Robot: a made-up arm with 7 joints.
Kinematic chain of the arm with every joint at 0, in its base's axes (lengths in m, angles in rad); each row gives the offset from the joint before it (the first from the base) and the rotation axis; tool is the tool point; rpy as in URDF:
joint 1: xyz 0 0 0.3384 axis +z
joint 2: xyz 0 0 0 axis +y
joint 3: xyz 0 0 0.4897 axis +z
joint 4: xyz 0.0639 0 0 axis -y
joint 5: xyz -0.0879 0 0.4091 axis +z
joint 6: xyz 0 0 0 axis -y
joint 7: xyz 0.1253 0 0 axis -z
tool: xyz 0 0 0 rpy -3.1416 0 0
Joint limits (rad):
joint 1: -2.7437..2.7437
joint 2: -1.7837..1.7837
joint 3: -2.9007..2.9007
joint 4: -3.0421..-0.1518
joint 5: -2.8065..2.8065
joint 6: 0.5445..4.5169
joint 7: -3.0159..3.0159
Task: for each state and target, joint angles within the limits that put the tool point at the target. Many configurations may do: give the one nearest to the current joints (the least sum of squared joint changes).
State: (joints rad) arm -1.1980 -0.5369 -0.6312 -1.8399 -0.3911 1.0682 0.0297
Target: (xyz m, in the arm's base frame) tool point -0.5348 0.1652 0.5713
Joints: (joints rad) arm -1.5405 -0.9166 -1.3705 -2.0269 -0.4668 0.9600 0.0297
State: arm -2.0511 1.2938 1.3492 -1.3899 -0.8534 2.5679 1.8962
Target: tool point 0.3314 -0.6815 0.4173
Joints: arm -1.9644 1.3167 1.3327 -1.8436 -0.9401 2.5744 1.8962
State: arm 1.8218 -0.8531 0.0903 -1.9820 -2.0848 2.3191 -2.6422
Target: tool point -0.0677 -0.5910 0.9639
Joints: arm 1.8328 -1.3697 0.2802 -1.3293 -1.9736 2.2344 -2.6422
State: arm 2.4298 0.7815 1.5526 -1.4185 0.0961 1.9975 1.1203
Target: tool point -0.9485 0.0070 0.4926
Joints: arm 2.6161 1.2413 1.3319 -1.1551 0.1146 2.0106 1.1203
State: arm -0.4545 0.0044 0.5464 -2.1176 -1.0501 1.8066 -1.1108
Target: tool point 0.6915 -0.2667 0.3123
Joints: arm -0.6313 0.6846 0.2895 -1.8648 -1.0278 1.7757 -1.1108
